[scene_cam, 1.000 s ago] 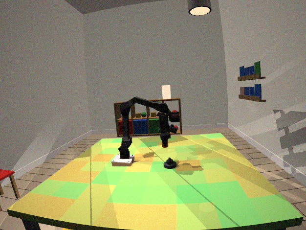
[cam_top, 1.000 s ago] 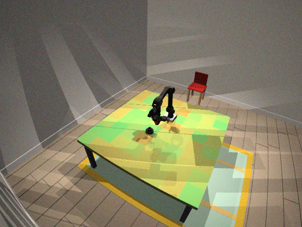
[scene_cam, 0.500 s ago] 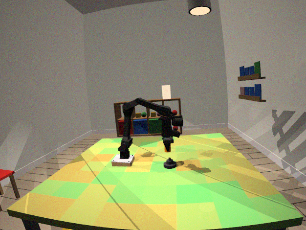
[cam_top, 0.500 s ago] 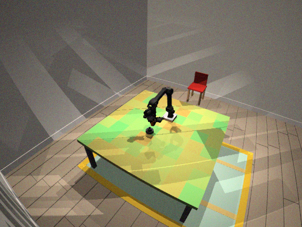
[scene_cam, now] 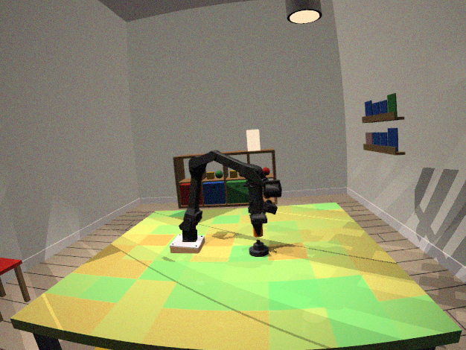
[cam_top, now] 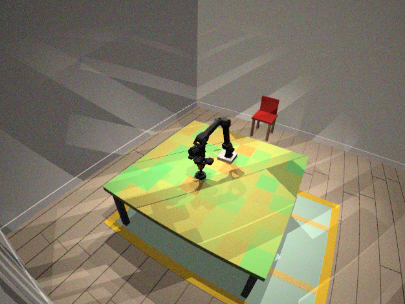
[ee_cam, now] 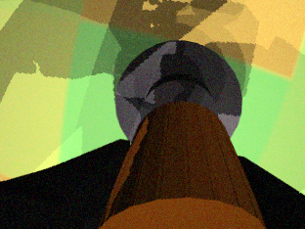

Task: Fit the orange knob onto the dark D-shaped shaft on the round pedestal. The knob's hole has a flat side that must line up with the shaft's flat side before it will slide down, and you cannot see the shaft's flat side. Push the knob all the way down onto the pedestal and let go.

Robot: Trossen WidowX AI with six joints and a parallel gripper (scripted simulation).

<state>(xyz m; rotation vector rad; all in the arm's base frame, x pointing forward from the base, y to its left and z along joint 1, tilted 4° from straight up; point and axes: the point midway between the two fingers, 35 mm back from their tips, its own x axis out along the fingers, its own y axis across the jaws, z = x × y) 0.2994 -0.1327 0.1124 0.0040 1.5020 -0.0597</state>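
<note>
Right now my gripper tip is 6 cm above the pedestal. Also, from my gripper tip: knob (2 cm above).
</note>
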